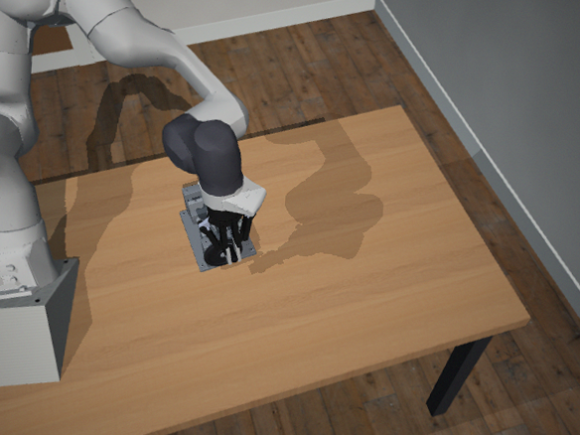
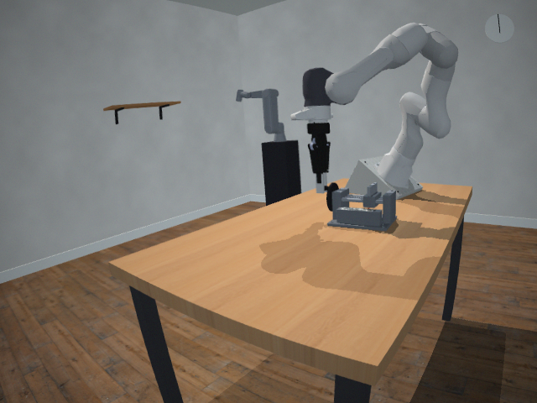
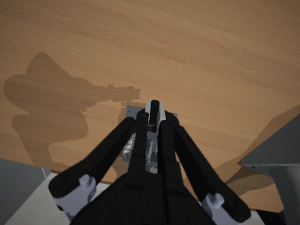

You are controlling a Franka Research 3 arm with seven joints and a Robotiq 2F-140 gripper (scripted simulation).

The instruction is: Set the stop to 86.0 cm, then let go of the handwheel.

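My gripper is now 30 mm above the black handwheel and 20 mm to the right of it. Also, from my hand: sliding stop block 180 mm to the left, 30 mm below.
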